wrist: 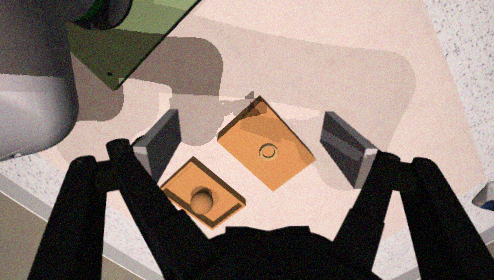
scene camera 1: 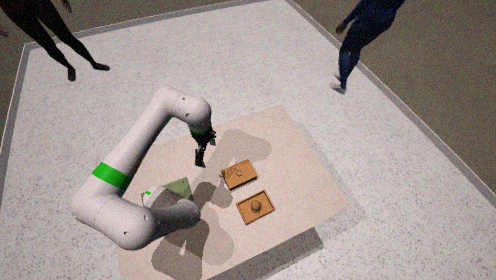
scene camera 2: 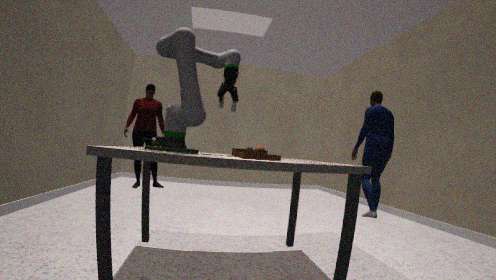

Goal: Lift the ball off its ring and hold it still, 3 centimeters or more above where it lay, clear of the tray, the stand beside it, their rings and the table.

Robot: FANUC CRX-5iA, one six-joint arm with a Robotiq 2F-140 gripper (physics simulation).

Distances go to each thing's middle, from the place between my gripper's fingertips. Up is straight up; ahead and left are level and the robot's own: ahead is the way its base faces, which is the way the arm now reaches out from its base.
The orange stand (wrist: 258, 138) lies 150 mm ahead of my hand, 70 mm to the right of it and 260 mm below it. Also, from my hand: orange tray (wrist: 193, 176) 150 mm ahead, 290 mm to the right, 270 mm below.
